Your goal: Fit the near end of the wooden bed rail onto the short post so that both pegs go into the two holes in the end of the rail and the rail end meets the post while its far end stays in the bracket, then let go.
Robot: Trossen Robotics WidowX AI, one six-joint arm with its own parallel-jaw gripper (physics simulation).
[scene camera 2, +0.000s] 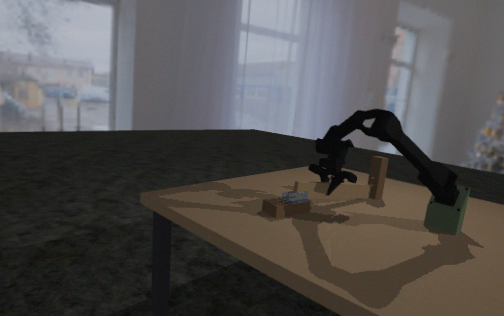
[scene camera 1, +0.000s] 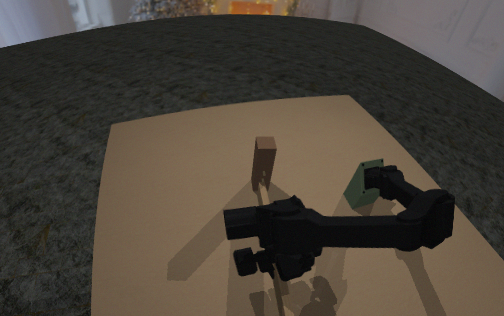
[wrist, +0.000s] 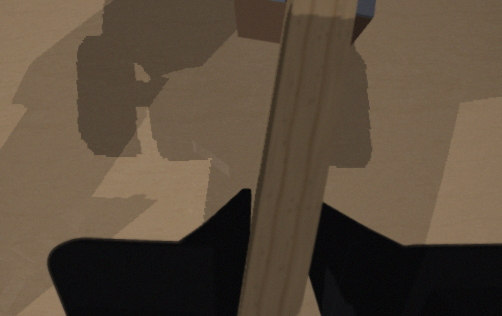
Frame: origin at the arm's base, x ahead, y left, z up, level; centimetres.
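Where they show: gripper, fingertip midpoint: (scene camera 2: 324, 194) (scene camera 1: 277, 276) (wrist: 271, 197); arm's base, link origin: (scene camera 2: 446, 196) (scene camera 1: 371, 177).
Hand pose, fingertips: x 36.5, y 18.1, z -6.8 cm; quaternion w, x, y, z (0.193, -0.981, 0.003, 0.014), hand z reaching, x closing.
Observation:
Each offset is from my fingertips to the top centre of the thing. "pt": to the spot under its first point. Level surfaces: height alone.
The pale wooden bed rail (scene camera 1: 279, 295) (scene camera 2: 359, 191) (wrist: 300, 125) runs from beside the short brown post {pt dy -29.4, dx -4.2, dz +8.4 cm} (scene camera 1: 264, 162) (scene camera 2: 378, 177) toward the bracket. Small light spots show low on the post's face in scene camera 1; whether the pegs are in the holes or a gap remains cannot be told. My gripper (scene camera 1: 272, 267) (scene camera 2: 332, 186) (wrist: 271, 197) is shut on the rail between its ends, one finger on each side. In the wrist view the rail passes over the brown block {dy +18.2, dx +2.7, dz -0.4 cm} (scene camera 2: 287, 208) (wrist: 260, 21), with the blue-grey bracket {dy +15.1, dx +2.2, dz +2.5 cm} (scene camera 2: 296, 197) (wrist: 366, 7) beside it. The rail's seating there is hidden.
The arm's green base block (scene camera 1: 356, 192) (scene camera 2: 442, 215) stands on the wooden table top {dz -4.4 cm} (scene camera 1: 150, 165) (scene camera 2: 210, 220), right of the post in both scene views. A small pale upright piece {pt dy +15.4, dx +2.4, dz +4.0 cm} (scene camera 2: 295, 187) shows behind the bracket. Arm shadows cross the table.

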